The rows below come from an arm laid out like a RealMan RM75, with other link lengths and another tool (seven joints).
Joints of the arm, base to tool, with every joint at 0 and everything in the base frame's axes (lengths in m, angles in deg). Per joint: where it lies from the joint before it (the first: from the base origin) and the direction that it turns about. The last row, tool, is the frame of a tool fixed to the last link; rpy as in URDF.
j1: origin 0 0 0.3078 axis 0 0 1
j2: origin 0 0 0 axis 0 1 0
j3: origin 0 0 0.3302 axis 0 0 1
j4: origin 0 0 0 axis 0 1 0
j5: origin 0 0 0.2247 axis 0 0 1
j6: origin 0 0 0 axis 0 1 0
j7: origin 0 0 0.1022 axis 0 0 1
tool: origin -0.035 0.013 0.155 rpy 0 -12.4 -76.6
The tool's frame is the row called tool.
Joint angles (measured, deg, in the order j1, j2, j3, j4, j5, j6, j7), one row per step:
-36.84, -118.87, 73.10, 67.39, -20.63, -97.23, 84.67
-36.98, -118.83, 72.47, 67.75, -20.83, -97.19, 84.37
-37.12, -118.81, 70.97, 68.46, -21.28, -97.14, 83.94
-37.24, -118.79, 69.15, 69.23, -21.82, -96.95, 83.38
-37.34, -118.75, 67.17, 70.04, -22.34, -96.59, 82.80
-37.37, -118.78, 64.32, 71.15, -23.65, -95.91, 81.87
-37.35, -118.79, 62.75, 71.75, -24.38, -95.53, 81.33
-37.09, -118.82, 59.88, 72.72, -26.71, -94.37, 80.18
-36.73, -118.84, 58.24, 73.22, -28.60, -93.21, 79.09
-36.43, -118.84, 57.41, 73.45, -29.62, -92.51, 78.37
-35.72, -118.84, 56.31, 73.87, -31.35, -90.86, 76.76
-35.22, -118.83, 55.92, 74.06, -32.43, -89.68, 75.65
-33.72, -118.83, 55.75, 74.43, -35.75, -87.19, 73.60
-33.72, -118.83, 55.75, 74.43, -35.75, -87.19, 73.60
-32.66, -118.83, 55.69, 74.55, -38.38, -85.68, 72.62
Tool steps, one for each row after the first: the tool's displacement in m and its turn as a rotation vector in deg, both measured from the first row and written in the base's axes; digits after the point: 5 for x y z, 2 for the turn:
0.00250, 0.00292, 0.00118, 0.84, -0.52, 0.07
0.00686, 0.00776, 0.00332, 2.51, -1.77, 0.35
0.01148, 0.01350, 0.00600, 4.62, -3.29, 0.78
0.01583, 0.02021, 0.00963, 7.03, -4.86, 1.18
0.02333, 0.02931, 0.01319, 10.53, -7.74, 1.88
0.02708, 0.03412, 0.01565, 12.48, -9.31, 2.32
0.03567, 0.04335, 0.01846, 16.33, -13.18, 3.24
0.04120, 0.04946, 0.01974, 19.10, -15.98, 4.07
0.04330, 0.05231, 0.02069, 20.68, -17.46, 4.71
0.04584, 0.05768, 0.02263, 23.79, -19.88, 5.97
0.04705, 0.06084, 0.02346, 25.66, -21.27, 6.78
0.05114, 0.06470, 0.02237, 28.88, -24.87, 8.36
0.05114, 0.06470, 0.02237, 28.88, -24.87, 8.36
0.05481, 0.06626, 0.02107, 30.59, -27.58, 9.31

